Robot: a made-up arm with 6 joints.
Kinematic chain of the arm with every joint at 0, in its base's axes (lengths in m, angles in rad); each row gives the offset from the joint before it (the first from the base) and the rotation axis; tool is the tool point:
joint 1: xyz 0 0 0.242 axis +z
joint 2: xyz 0 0 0 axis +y
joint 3: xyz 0 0 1.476 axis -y
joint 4: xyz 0 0 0 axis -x
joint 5: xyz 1.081 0 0 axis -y
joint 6: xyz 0 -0.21 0 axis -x
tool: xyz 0 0 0
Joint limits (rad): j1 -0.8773..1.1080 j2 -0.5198..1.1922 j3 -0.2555..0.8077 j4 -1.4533..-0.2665 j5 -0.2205..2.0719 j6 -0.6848..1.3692
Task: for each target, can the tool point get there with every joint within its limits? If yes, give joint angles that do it. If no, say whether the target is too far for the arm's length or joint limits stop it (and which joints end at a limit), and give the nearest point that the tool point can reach.
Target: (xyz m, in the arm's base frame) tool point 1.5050 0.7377 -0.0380
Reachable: yes | joints 0.5699 1.0503 -0.0772 -0.4298 1.5849 1.1342
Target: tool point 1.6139 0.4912 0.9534
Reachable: yes | joints 0.3749 0.5289 0.1365 -0.8796 1.2269 -0.4671
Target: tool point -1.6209 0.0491 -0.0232
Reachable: no: joint limits stop it (at a limit: joint 1, joint 2, joint 3, joint 4) | nearest point 0.1849 0.3154 1.6041 | short by 2.445 m
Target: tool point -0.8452 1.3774 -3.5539
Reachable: no: too far | nearest point 0.6012 1.1498 -0.3109 | short by 3.558 m
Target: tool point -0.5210 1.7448 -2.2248
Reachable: no: too far | nearest point 0.6273 1.2022 -0.3133 | short by 2.295 m
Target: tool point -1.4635 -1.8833 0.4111
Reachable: no: joint limits stop it (at a limit: joint 1, joint 3) | nearest point 0.7752 -1.2368 0.7191 | short by 2.350 m
